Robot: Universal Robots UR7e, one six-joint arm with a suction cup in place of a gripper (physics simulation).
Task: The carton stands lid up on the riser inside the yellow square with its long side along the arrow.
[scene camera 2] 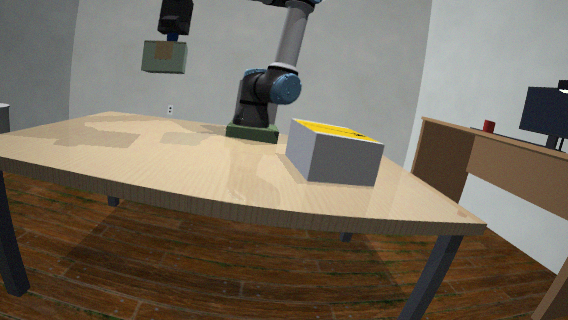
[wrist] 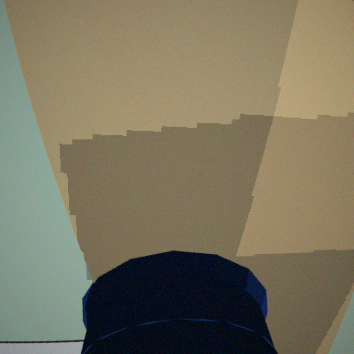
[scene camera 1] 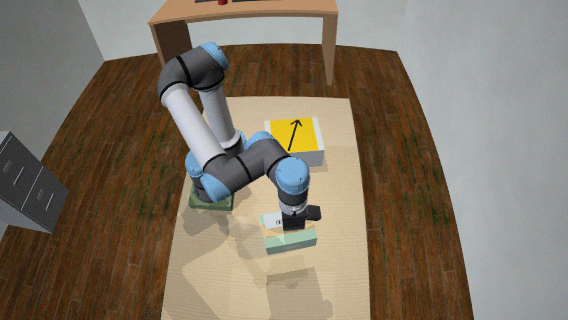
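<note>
A pale green carton (scene camera 1: 291,242) (scene camera 2: 164,64) (wrist: 30,200) with tan tape and a white label on top hangs in the air above the table, lid up and about level. My suction gripper (scene camera 2: 172,38) (wrist: 175,295) is on the carton's top; in scene camera 1 the black tool body hides the cup. The carton's long side runs left to right in scene camera 1, roughly across the arrow (scene camera 1: 293,136) (scene camera 2: 359,134). The white riser (scene camera 1: 315,159) (scene camera 2: 345,162) stands on the table, apart from the carton, with the yellow square (scene camera 1: 307,135) (scene camera 2: 325,128) on top.
The wooden table (scene camera 1: 340,200) (scene camera 2: 200,175) carries the arm's green base (scene camera 1: 212,204) (scene camera 2: 252,132). The riser is beyond the carton in scene camera 1, with part of the arm close to its near left corner. A desk (scene camera 1: 250,12) (scene camera 2: 445,165) stands past the table's far end.
</note>
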